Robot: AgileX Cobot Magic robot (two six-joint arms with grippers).
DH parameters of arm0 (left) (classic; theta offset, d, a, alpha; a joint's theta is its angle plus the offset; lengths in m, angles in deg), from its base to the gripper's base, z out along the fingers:
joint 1: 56.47 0.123 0 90
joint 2: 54.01 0 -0.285 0
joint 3: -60.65 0 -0.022 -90
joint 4: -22.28 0.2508 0 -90
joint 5: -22.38 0 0.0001 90
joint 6: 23.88 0.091 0 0
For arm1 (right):
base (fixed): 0 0 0 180
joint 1: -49.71 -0.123 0 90
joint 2: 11.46 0 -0.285 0
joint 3: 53.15 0 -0.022 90
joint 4: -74.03 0.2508 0 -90
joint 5: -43.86 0 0.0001 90
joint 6: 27.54 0.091 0 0
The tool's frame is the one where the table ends.
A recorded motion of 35 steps. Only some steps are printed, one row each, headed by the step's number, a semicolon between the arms.
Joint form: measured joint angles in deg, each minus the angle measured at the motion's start. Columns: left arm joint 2, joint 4, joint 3, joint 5, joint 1, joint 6; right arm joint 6, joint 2, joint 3, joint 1, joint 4, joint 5.
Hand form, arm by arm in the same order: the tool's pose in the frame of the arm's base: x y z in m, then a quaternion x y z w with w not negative. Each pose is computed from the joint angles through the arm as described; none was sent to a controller.
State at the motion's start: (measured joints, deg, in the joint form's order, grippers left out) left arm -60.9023 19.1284 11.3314 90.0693 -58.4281 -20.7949; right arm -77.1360 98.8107 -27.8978 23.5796 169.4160 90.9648
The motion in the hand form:
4: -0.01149 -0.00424 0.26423 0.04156 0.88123 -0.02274 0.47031; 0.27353 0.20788 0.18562 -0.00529 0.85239 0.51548 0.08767
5: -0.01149 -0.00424 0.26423 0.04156 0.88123 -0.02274 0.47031; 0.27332 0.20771 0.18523 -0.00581 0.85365 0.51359 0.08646
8: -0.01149 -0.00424 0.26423 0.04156 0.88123 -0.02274 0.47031; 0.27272 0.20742 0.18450 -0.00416 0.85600 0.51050 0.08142
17: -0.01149 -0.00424 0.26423 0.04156 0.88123 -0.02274 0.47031; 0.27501 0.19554 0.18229 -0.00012 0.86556 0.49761 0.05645
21: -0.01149 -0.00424 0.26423 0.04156 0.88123 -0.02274 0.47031; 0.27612 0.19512 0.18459 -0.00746 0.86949 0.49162 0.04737
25: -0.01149 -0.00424 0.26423 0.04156 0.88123 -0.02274 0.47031; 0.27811 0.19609 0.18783 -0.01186 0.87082 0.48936 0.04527
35: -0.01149 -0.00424 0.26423 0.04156 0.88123 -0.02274 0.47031; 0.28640 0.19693 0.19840 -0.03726 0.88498 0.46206 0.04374
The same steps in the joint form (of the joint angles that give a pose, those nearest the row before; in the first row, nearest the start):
4: 0.00 0.00 0.00 0.00 0.00 0.00; 1.22 0.00 0.00 0.00 -1.35 -0.37
5: 0.00 0.00 0.00 0.00 0.00 0.00; 1.49 0.00 0.00 0.00 -1.75 -0.45
8: 0.00 0.00 0.00 0.00 0.00 0.00; 2.51 0.00 0.00 0.00 -2.60 -0.50
17: 0.00 0.00 0.00 0.00 0.00 0.00; 7.24 0.00 -0.24 2.38 -8.49 1.51
21: 0.00 0.00 0.00 0.00 0.00 0.00; 9.64 0.00 -1.28 2.61 -11.49 2.26
25: 0.00 0.00 0.00 0.00 0.00 0.00; 11.14 0.00 -2.36 2.61 -13.07 2.58
35: 0.00 0.00 0.00 0.00 0.00 0.00; 17.22 0.00 -6.67 2.75 -21.59 2.99

